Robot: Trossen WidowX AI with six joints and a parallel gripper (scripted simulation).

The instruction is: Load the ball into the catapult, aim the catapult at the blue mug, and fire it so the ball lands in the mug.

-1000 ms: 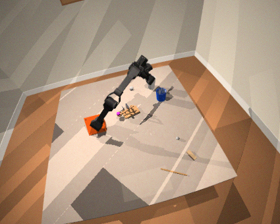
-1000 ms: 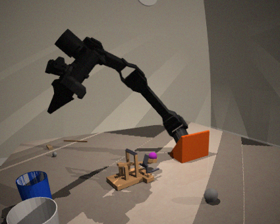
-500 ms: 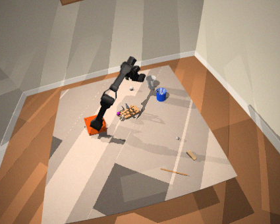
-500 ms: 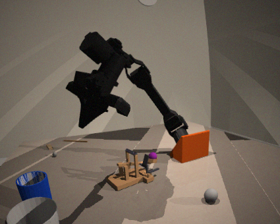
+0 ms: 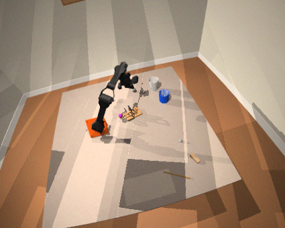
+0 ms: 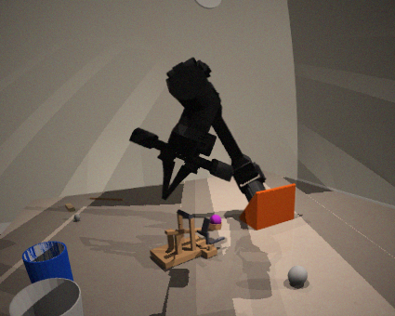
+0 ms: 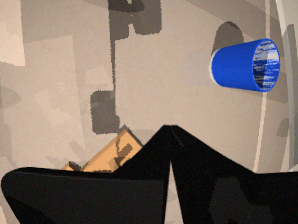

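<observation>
Now: the purple ball 18 cm behind my gripper tip, 13 cm below it and 12 cm to the right of it. Round my gripper tip: wooden catapult (14 cm below, 11 cm behind, 10 cm to the right); catapult frame (11 cm to the right, 11 cm below, 9 cm behind); grey mug (22 cm ahead, 16 cm below, 11 cm to the left).
</observation>
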